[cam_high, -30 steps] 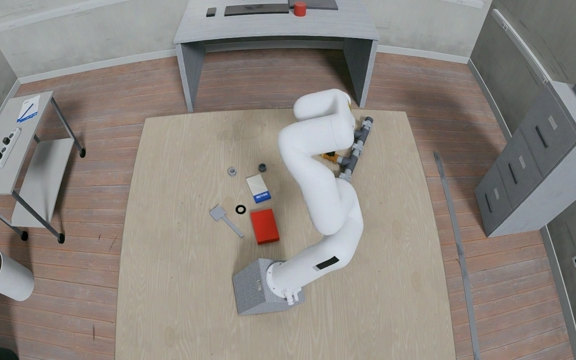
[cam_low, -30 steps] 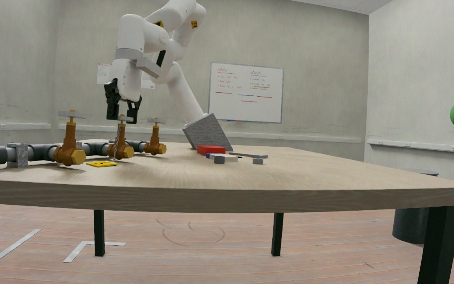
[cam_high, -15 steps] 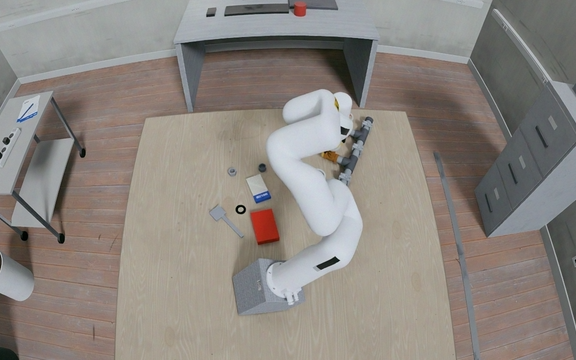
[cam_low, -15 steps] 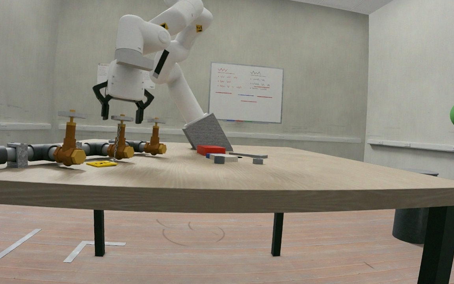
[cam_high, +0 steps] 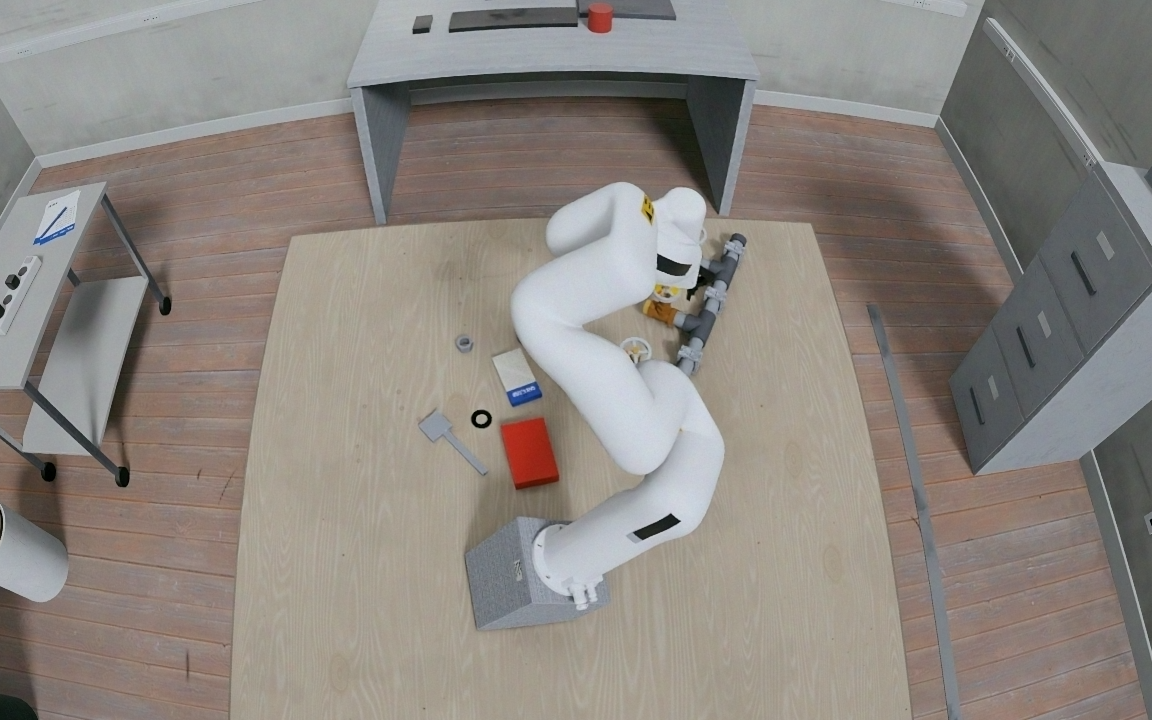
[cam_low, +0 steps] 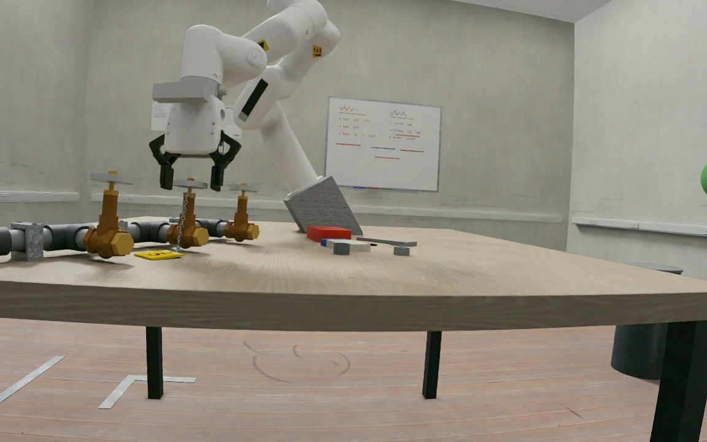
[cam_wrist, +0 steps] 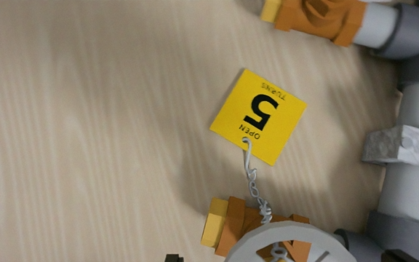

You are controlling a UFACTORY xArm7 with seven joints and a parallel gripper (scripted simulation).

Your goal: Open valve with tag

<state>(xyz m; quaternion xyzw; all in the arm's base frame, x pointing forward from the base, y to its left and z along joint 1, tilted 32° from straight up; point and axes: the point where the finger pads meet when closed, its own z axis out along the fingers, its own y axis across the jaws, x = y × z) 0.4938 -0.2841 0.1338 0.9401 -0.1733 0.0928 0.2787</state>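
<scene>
Right now the yellow tag is 8 cm ahead of my hand, 3 cm to the right of it and 11 cm below it. The rest, counted from my hand: blue-and-white box 7 cm behind, 31 cm to the left, 11 cm below; then red block 24 cm behind, 32 cm to the left, 10 cm below; then grey nut 3 cm ahead, 39 cm to the left, 11 cm below.
</scene>
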